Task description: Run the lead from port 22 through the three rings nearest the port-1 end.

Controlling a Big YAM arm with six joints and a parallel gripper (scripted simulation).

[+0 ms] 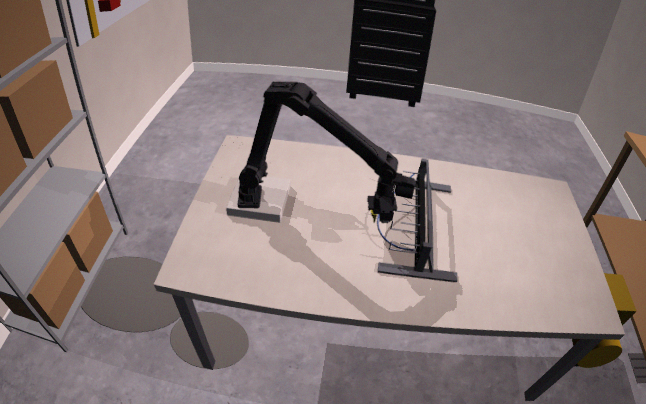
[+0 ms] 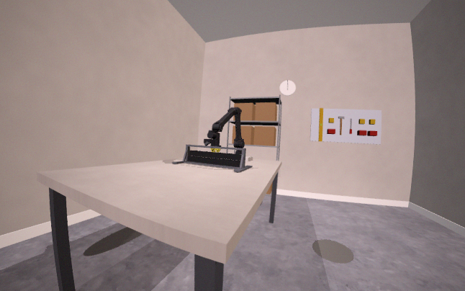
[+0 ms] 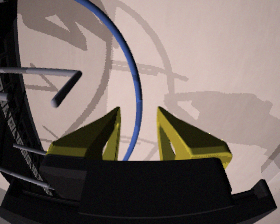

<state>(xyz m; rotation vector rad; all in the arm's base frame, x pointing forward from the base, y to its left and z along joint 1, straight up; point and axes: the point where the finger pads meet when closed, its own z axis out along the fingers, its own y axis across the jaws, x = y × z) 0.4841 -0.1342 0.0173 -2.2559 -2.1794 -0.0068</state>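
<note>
My gripper is now 17 cm short of the dark rack, 3 cm to the right of it and 1 cm below it.
</note>
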